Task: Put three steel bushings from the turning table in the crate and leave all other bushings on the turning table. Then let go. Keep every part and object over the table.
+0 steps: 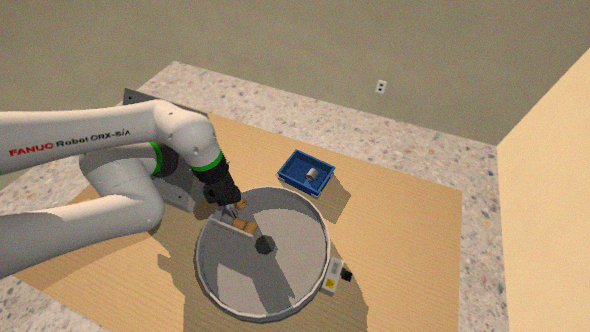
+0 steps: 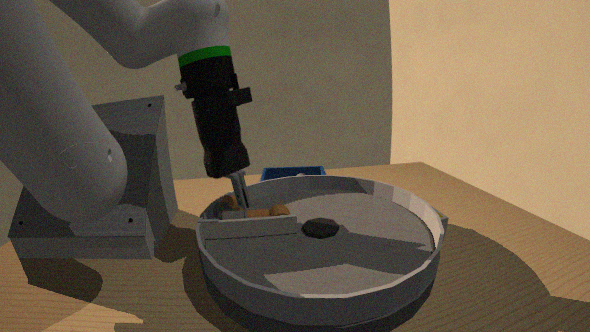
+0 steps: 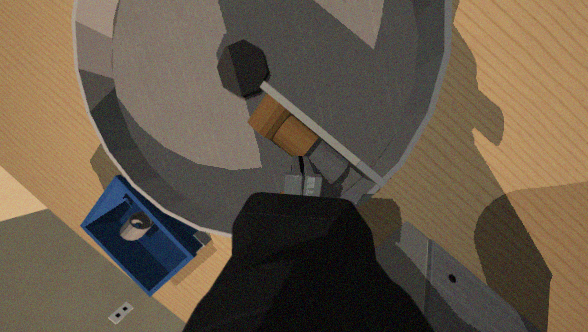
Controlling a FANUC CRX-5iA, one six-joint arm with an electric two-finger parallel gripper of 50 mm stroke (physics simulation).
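Frame: origin at the arm's base, x ahead, y left, z up, level; millimetres.
Seen in the pictures: gripper, between the fingertips: point(image 1: 236, 215) point(image 2: 244, 206) point(image 3: 299, 165); arm's base, origin of its link: point(image 1: 161, 156).
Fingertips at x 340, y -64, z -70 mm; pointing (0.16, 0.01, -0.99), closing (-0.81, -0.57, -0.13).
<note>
Offsets run from my fingertips to a thing's top centre. "*": to the spot under its first point.
The blue crate @(131 mm ahead, 307 mm left, 42 mm down) point(image 1: 288, 162) point(image 2: 292, 171) point(image 3: 107, 200) holds one steel bushing @(156 mm ahead, 311 mm left, 49 mm down) point(image 1: 312, 174) point(image 3: 136, 226). On the grey turning table point(image 1: 300, 215) point(image 2: 320, 304) point(image 3: 175, 115), two copper-coloured bushings @(61 mm ahead, 17 mm right, 1 mm down) point(image 1: 245, 226) @(23 mm ahead, 18 mm right, 1 mm down) point(image 2: 267, 212) point(image 3: 296, 136) lie end to end along the divider. A steel bushing @(21 mm back, 18 mm right, 1 mm down) point(image 2: 233, 215) point(image 3: 330, 161) lies beside them, nearer the rim; more grey metal shows behind it, partly hidden. Another copper-coloured bushing @(26 mm back, 56 mm left, 1 mm down) point(image 1: 242, 203) point(image 2: 230, 201) lies near the rim. My gripper point(image 1: 235, 215) point(image 2: 246, 205) point(image 3: 299, 165) is shut and empty, low among the bushings, beside the steel one.
The thin upright divider @(* 6 mm ahead, 45 mm right, 8 mm down) point(image 1: 230, 228) point(image 2: 250, 228) point(image 3: 325, 135) runs from the dark hub @(129 mm ahead, 38 mm right, 31 mm down) point(image 1: 265, 245) point(image 2: 320, 228) point(image 3: 243, 69) to the raised rim. A small control box @(* 366 mm ahead, 52 mm right, 34 mm down) point(image 1: 332, 280) stands against the turning table's outer side. The arm's grey base plate stands behind the gripper.
</note>
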